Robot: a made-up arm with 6 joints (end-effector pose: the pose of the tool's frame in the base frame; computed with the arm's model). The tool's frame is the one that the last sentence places. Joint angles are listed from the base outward.
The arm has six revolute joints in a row. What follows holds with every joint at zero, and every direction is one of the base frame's.
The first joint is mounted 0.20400 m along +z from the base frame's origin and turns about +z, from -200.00 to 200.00 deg.
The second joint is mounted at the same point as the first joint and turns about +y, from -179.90 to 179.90 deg.
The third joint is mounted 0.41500 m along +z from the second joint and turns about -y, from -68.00 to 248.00 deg.
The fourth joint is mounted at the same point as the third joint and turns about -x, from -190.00 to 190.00 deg.
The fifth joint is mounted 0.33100 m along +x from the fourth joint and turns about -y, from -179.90 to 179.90 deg.
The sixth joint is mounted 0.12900 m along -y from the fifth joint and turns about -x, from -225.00 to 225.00 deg.
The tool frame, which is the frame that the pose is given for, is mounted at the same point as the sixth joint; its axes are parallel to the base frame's.
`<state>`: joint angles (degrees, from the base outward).
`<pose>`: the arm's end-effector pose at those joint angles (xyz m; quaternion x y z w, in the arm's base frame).
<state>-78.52 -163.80 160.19 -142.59 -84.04 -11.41</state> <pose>0.1215 -0.0834 -0.4525 0.8781 -0.3112 0.2291 0.2821</pose>
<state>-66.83 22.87 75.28 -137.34 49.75 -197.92</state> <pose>0.2574 -0.3603 0.7953 -0.1034 -0.0102 -0.7567 0.6454</pose>
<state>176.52 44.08 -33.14 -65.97 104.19 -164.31</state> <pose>-0.2434 0.0674 0.1533 -0.5902 -0.7896 -0.1215 0.1158</pose>
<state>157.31 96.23 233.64 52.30 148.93 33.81</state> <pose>-0.0616 0.1113 0.3078 -0.4760 0.3103 0.8215 0.0484</pose>
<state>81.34 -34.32 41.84 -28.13 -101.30 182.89</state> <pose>0.0980 -0.1118 0.8536 0.5562 0.8052 -0.1434 0.1476</pose>
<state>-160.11 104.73 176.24 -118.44 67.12 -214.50</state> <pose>-0.5564 -0.2666 0.3764 0.1566 0.1107 0.9376 0.2899</pose>
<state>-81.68 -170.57 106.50 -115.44 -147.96 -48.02</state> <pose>0.0342 0.1494 -0.5482 -0.8311 -0.1083 -0.4924 0.2349</pose>
